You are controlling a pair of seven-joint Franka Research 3 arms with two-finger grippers.
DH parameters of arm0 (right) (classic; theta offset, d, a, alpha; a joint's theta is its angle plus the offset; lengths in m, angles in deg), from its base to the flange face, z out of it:
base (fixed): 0 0 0 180
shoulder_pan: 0 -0.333 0 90
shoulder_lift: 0 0 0 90
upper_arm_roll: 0 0.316 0.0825 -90
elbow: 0 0 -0.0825 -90
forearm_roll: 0 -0.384 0 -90
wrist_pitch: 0 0 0.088 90
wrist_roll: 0 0.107 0 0
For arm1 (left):
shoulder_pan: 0 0.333 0 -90
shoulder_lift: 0 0 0 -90
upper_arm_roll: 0 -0.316 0.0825 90
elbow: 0 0 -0.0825 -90
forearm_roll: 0 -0.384 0 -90
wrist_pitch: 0 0 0.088 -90
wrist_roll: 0 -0.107 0 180
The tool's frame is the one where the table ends.
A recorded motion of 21 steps. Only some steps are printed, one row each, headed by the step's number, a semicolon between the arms.
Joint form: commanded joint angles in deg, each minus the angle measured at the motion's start. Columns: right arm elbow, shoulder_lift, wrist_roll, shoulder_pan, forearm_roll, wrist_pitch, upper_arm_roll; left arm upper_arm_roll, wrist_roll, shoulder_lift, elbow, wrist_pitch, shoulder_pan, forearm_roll.
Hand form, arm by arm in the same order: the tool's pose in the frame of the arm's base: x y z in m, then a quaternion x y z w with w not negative. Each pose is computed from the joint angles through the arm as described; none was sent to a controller.
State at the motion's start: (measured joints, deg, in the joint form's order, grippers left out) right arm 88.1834 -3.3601 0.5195 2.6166 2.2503 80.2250 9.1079; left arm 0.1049 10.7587 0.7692 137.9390 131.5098 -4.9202 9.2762
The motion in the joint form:
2: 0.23 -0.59 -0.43 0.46 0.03 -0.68 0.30; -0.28 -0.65 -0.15 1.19 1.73 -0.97 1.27
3: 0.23 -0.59 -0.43 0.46 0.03 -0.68 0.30; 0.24 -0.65 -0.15 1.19 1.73 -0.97 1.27
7: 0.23 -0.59 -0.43 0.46 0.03 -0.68 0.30; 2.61 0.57 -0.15 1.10 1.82 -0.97 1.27
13: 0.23 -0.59 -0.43 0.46 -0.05 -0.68 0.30; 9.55 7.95 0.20 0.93 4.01 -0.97 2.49
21: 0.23 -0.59 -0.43 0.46 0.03 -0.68 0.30; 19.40 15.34 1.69 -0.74 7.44 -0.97 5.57
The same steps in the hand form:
2: 0.5106 0.0553 0.6586 0.99743 0.05118 -0.04186 0.02771; 0.4699 -0.0503 0.2922 0.99088 0.10472 -0.06469 0.05487
3: 0.5106 0.0553 0.6586 0.99743 0.05118 -0.04186 0.02771; 0.4694 -0.0545 0.2922 0.99134 0.10022 -0.06495 0.05462
7: 0.5106 0.0553 0.6586 0.99743 0.05118 -0.04186 0.02771; 0.4675 -0.0740 0.2930 0.99237 0.09025 -0.06514 0.05305
13: 0.5106 0.0555 0.6586 0.99744 0.05128 -0.04190 0.02702; 0.4602 -0.1307 0.2943 0.99146 0.10314 -0.05654 0.05627
21: 0.5106 0.0553 0.6586 0.99743 0.05118 -0.04186 0.02771; 0.4460 -0.2132 0.2991 0.99034 0.10404 -0.04477 0.07995

